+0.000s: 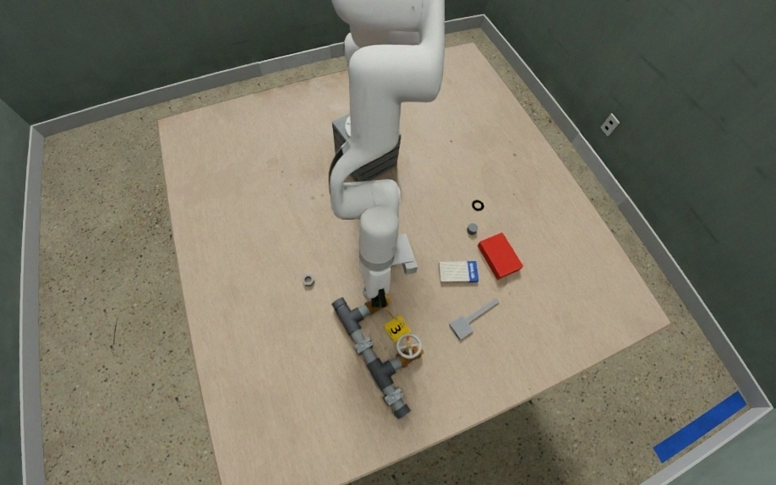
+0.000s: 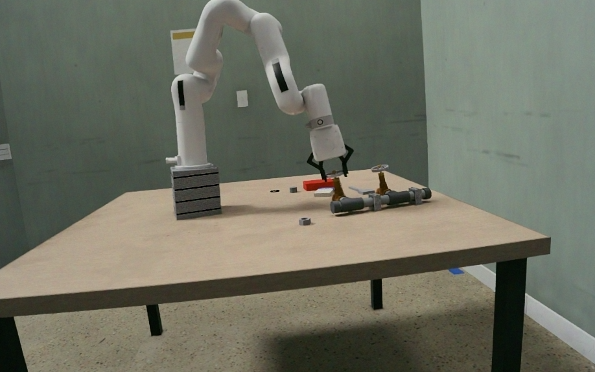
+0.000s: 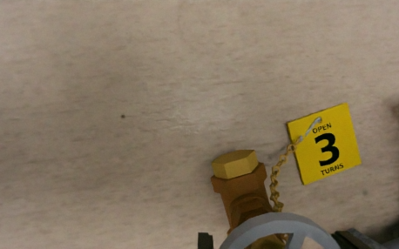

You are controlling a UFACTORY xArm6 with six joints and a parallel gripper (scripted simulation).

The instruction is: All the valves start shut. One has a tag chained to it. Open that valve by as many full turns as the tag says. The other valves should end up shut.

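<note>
My hand is 90 mm short of the yellow tag, 40 mm to the right of it and 110 mm above it. Round my hand: grey scraper 160 mm ahead, 220 mm to the left, 110 mm below; white card 30 mm ahead, 260 mm to the left, 100 mm below; red block 40 mm ahead, 390 mm to the left, 100 mm below.
</note>
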